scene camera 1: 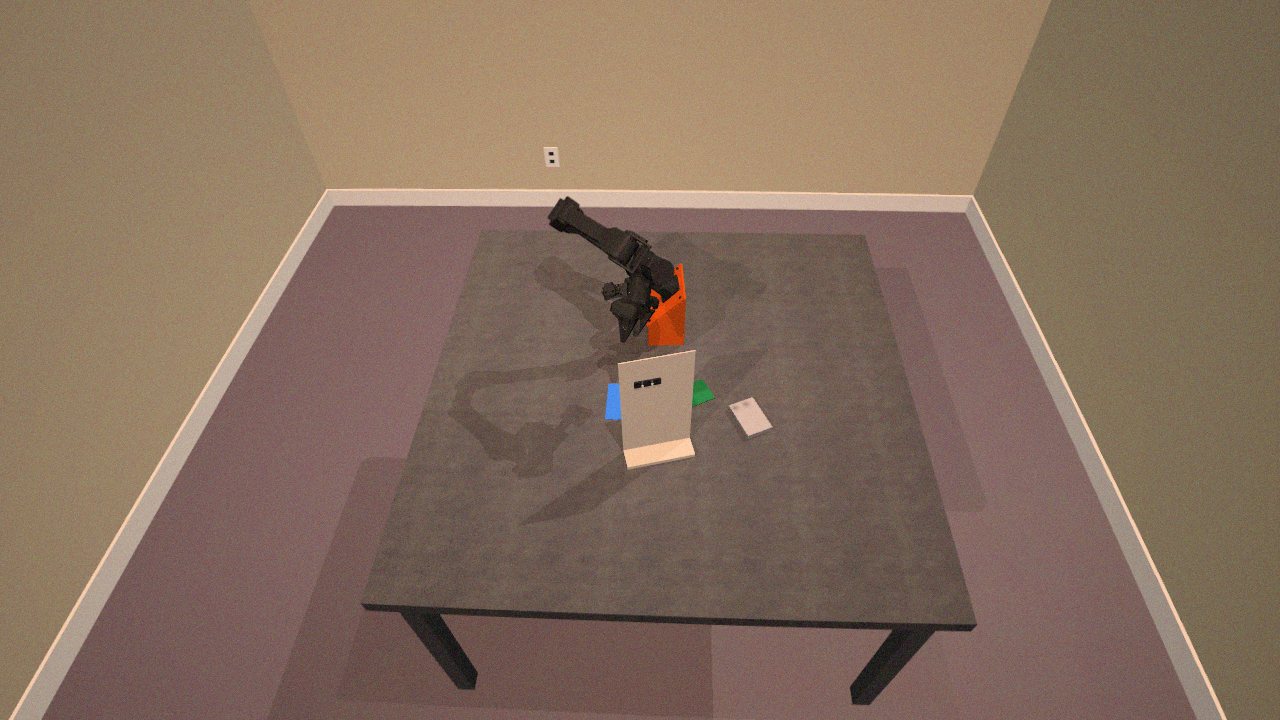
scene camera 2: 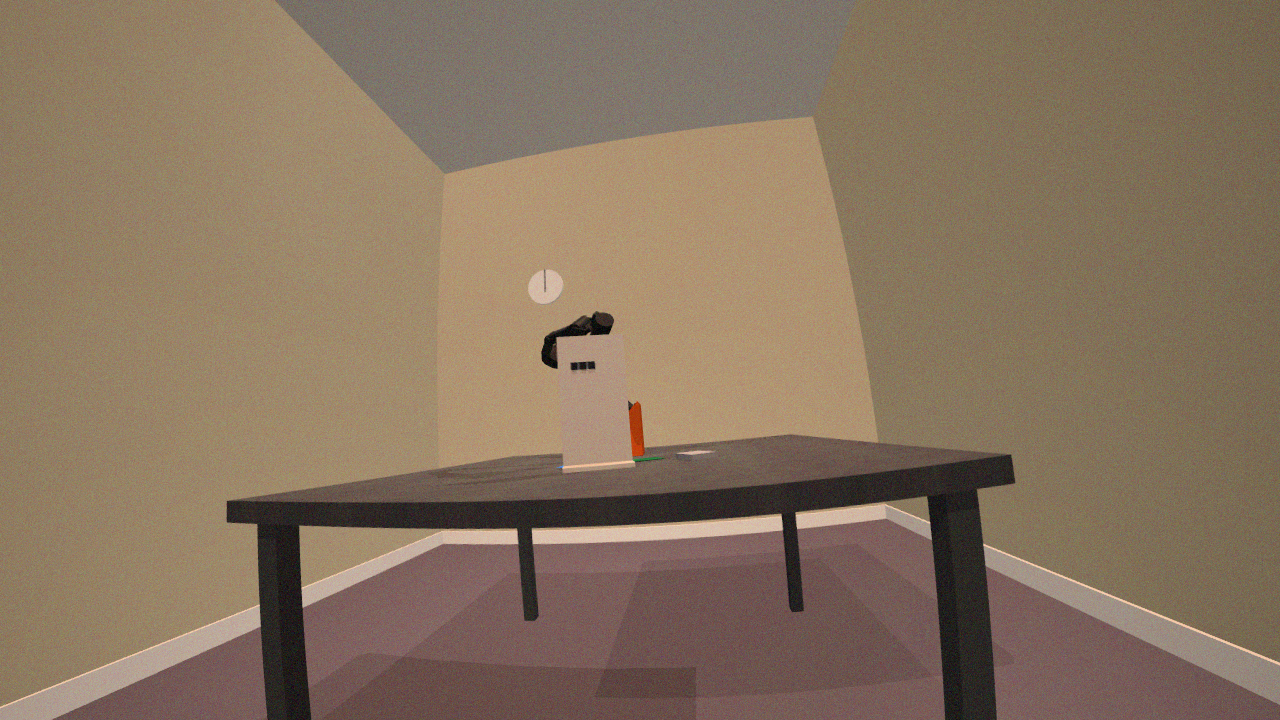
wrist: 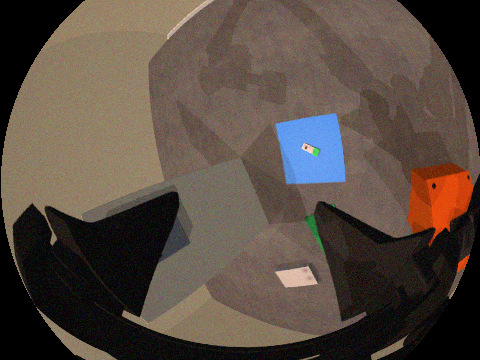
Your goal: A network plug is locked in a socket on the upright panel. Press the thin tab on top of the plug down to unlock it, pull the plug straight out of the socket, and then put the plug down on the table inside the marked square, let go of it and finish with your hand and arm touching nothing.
Labels:
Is my gripper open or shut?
Open.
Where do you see an upright white panel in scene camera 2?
595,427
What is my gripper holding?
Nothing.

